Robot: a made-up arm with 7 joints. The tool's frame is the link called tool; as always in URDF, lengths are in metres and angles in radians.
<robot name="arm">
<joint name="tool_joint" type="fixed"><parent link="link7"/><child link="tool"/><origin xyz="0 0 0"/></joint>
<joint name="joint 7" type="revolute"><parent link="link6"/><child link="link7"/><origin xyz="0.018 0.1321 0.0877" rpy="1.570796 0 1.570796"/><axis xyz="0 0 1"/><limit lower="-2.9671" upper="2.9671"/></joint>
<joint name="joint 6" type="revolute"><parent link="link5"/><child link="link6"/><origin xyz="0 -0.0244 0.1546" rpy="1.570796 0 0"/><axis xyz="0 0 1"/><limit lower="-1.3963" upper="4.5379"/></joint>
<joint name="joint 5" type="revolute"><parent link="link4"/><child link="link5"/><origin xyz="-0.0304 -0.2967 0.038" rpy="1.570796 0 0"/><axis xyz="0 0 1"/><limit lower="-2.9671" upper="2.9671"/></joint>
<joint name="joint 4" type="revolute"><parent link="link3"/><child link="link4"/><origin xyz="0.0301 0.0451 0.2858" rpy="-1.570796 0 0"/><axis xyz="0 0 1"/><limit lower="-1.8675" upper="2.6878"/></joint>
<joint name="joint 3" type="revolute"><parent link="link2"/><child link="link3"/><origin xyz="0 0.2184 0.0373" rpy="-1.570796 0 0"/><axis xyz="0 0 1"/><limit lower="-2.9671" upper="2.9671"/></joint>
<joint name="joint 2" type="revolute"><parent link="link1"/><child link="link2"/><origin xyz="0 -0.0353 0.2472" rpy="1.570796 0 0"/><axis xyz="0 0 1"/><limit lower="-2.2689" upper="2.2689"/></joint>
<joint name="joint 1" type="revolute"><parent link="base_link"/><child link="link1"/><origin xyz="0 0 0.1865"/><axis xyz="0 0 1"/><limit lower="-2.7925" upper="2.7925"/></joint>
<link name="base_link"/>
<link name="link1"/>
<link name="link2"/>
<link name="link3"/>
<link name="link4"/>
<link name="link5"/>
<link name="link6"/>
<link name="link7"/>
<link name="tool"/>
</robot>
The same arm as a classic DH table. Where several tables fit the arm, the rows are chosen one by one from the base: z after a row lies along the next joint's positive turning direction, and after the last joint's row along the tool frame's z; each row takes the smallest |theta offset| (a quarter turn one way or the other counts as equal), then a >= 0, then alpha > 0; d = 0 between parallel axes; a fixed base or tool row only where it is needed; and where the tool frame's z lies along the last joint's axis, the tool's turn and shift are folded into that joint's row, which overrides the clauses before.
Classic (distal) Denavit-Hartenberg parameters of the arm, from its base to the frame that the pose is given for. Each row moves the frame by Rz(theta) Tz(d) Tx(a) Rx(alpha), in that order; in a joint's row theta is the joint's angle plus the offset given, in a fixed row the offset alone. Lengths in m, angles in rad.
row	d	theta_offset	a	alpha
joint 1	0.4337	0	0	1.5708
joint 2	0.0726	0	0	-1.5708
joint 3	0.5042	0	0.0301	-1.5708
joint 4	0.0831	0	-0.0304	1.5708
joint 5	0.4513	0	0	1.5708
joint 6	0.1121	1.5708	0.1321	1.5708
joint 7	0.018	0	0	0
Joint limits (rad, base to tool): -2.7925..2.7925 -2.2689..2.2689 -2.9671..2.9671 -1.8675..2.6878 -2.9671..2.9671 -1.3963..4.5379 -2.9671..2.9671

